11 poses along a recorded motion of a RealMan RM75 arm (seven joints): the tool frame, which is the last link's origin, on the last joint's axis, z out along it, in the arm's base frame.
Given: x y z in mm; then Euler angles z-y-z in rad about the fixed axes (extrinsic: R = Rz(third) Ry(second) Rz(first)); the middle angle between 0 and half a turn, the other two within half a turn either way.
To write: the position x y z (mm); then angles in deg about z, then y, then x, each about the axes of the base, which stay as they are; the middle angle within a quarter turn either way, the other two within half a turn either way. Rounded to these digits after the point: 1 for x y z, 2 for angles.
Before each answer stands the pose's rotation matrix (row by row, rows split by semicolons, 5 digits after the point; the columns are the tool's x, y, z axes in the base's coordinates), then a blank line. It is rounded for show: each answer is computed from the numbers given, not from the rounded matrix.
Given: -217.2 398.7 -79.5 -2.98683 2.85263 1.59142
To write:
0.13458 0.99089 -0.00588; 0.95006 -0.12735 0.28490; 0.28155 -0.04393 -0.95854

-217.2 398.7 -79.5 -82.27 -0.34 -163.45
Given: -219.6 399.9 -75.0 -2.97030 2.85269 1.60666
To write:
0.13648 0.99059 -0.01022; 0.95003 -0.12796 0.28472; 0.28073 -0.04856 -0.95856

-219.6 399.9 -75.0 -82.16 -0.59 -163.46
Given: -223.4 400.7 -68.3 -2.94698 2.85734 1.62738
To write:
0.13982 0.99005 -0.01586; 0.95118 -0.12984 0.27999; 0.27515 -0.05423 -0.95987

-223.4 400.7 -68.3 -81.96 -0.91 -163.74
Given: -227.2 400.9 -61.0 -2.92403 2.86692 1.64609
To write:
0.14454 0.98929 -0.02040; 0.95340 -0.13372 0.27046; 0.26484 -0.05855 -0.96251

-227.2 400.9 -61.0 -81.69 -1.17 -164.30
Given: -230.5 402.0 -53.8 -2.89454 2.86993 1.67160
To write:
0.14931 0.98842 -0.02700; 0.95394 -0.13681 0.26697; 0.26019 -0.06562 -0.96333

-230.5 402.0 -53.8 -81.41 -1.55 -164.51
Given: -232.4 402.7 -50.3 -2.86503 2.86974 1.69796
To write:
0.15332 0.98759 -0.03405; 0.95382 -0.13890 0.26635; 0.25831 -0.07332 -0.96328

-232.4 402.7 -50.3 -81.18 -1.95 -164.54
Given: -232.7 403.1 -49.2 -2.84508 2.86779 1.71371
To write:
0.15807 0.98668 -0.03851; 0.95297 -0.14222 0.26764; 0.25859 -0.07901 -0.96275

-232.7 403.1 -49.2 -80.90 -2.21 -164.46
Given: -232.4 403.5 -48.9 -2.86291 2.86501 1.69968
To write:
0.15394 0.98746 -0.03510; 0.95256 -0.13887 0.27080; 0.26253 -0.07512 -0.96199

-232.4 403.5 -48.9 -81.14 -2.01 -164.28
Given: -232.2 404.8 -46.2 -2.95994 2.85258 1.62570
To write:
0.12865 0.99157 -0.01564; 0.95125 -0.11893 0.28458; 0.28032 -0.05149 -0.95853

-232.2 404.8 -46.2 -82.61 -0.90 -163.46
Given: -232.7 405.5 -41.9 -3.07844 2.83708 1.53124
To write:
0.10071 0.99484 0.01186; 0.94885 -0.09963 0.29959; 0.29923 -0.01892 -0.95399

-232.7 405.5 -41.9 -84.22 0.68 -162.57
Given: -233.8 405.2 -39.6 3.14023 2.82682 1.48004
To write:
0.08482 0.99600 0.02806; 0.94708 -0.08934 0.30833; 0.30960 0.00042 -0.95087

-233.8 405.2 -39.6 -85.13 1.61 -162.03
